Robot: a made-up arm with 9 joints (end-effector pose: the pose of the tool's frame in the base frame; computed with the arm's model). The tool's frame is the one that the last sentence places.
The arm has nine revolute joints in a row. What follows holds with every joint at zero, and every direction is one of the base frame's.
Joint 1 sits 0.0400 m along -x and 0.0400 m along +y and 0.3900 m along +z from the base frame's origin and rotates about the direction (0.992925, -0.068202, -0.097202).
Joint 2 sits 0.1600 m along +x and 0.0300 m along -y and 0.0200 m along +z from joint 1 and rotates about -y.
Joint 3 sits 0.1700 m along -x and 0.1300 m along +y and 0.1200 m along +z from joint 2 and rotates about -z.
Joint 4 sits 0.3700 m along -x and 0.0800 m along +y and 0.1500 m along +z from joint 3 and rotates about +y.
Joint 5 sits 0.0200 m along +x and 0.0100 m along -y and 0.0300 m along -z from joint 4 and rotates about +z.
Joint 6 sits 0.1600 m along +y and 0.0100 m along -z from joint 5 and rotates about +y.
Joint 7 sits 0.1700 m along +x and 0.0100 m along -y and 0.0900 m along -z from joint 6 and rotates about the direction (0.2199, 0.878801, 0.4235).
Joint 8 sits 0.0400 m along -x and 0.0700 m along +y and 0.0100 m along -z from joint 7 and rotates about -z.
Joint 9 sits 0.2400 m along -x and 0.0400 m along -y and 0.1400 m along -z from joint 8 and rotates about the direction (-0.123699, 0.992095, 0.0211).
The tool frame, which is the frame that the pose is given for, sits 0.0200 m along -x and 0.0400 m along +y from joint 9; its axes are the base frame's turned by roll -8.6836, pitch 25.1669 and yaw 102.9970 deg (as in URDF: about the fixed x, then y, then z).
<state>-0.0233 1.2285 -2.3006 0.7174 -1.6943 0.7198 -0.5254 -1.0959 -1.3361</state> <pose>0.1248 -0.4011 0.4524 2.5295 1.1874 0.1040</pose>
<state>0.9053 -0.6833 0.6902 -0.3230 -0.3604 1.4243 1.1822 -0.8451 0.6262</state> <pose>-0.1322 -0.0923 0.9847 -2.5168 -0.1458 -1.2463</pose>
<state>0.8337 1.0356 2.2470 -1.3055 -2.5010 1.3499 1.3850 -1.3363 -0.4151</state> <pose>-0.1098 -0.0800 0.7035 2.9799 -0.8184 0.2951</pose>
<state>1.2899 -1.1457 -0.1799 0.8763 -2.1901 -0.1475 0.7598 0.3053 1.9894</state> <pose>-0.0858 -0.3231 0.6311 -2.6984 0.3513 1.2739</pose>
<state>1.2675 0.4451 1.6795 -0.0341 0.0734 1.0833 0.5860 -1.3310 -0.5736</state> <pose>0.0125 0.1622 0.9820 2.3983 -0.6928 -2.1632</pose>
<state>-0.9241 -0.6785 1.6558 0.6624 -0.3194 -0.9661 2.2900 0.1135 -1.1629</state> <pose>0.3049 0.6358 0.3606 -0.5062 0.5426 -0.0451</pose>
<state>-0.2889 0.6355 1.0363 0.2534 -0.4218 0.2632 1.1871 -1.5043 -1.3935</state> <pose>-0.2008 0.4584 0.0934 -2.4406 -0.7599 2.6536</pose>
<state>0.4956 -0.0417 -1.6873 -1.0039 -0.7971 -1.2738 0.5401 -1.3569 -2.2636</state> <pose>0.0696 -0.2586 0.6850 1.8551 0.4969 2.6582</pose>
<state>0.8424 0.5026 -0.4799 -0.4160 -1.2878 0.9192 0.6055 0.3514 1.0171</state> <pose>-0.4943 0.1290 0.6603 -1.3905 -1.3375 -2.1217</pose>
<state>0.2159 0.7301 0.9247 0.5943 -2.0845 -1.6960 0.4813 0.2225 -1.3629</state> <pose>-0.2619 0.3949 0.1571 -2.3768 0.3962 -1.4920</pose>
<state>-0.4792 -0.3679 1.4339 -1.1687 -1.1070 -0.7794 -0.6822 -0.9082 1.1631</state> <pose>-0.0540 0.4044 0.7084 -1.2300 -0.1741 -1.2885</pose>
